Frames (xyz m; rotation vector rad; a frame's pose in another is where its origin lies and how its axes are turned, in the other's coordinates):
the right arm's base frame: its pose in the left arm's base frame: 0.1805 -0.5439 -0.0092 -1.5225 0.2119 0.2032
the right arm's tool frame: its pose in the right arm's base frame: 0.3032 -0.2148 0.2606 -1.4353 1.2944 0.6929
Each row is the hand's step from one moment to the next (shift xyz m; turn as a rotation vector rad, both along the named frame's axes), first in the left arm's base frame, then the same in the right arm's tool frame.
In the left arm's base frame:
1: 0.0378 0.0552 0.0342 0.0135 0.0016 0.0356
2: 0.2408 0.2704 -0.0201 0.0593 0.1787 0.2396
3: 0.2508 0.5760 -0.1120 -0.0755 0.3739 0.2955
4: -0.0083 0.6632 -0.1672 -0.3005 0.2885 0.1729
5: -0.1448 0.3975 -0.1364 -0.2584 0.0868 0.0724
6: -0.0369 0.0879 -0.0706 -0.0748 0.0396 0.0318
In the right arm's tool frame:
1: -0.0303 -0.0482 -0.0490 0.0112 -0.0089 -0.0353
2: -0.1746 -0.3119 -0.0613 -0.0885 -0.0807 -0.2802
3: -0.4730 -0.4251 -0.0529 -0.2980 -0.0055 -0.3795
4: -0.6498 -0.2134 -0.0116 -0.3213 0.2180 -0.2295
5: -0.4432 -0.0002 0.0338 -0.1463 0.2269 -0.0817
6: -0.1091 -0.0004 0.0467 -0.0531 0.0626 -0.0379

